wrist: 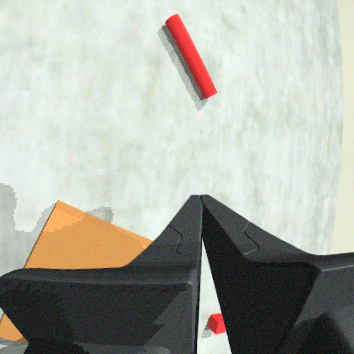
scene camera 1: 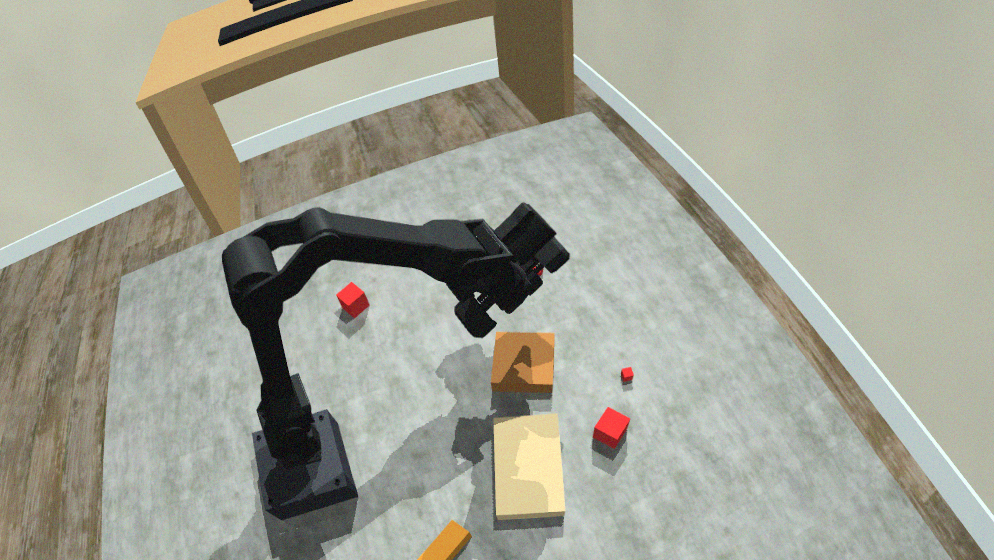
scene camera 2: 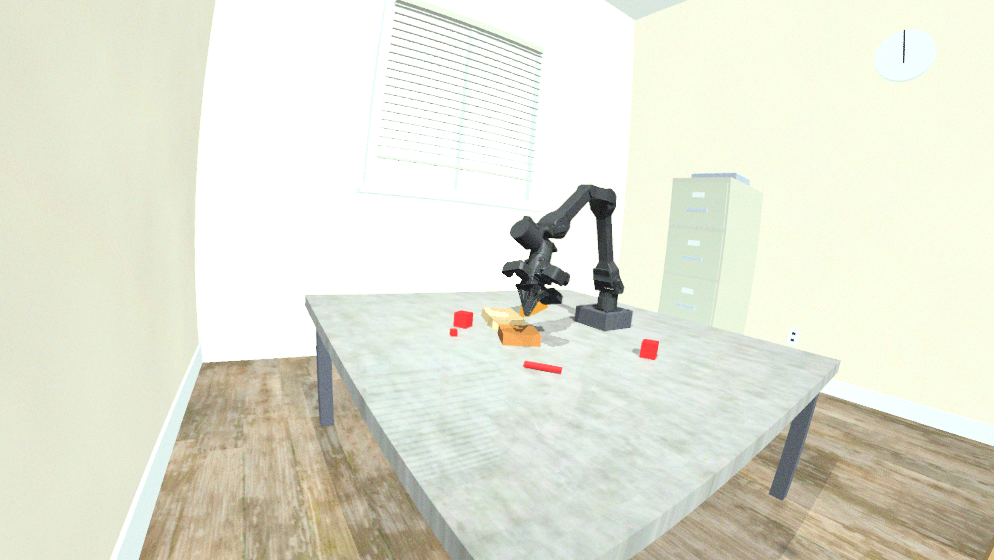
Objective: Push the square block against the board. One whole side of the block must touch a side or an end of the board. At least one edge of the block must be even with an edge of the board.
The gripper is shut, holding nothing. Also in view: a square block. A pale tan board rests on the table.
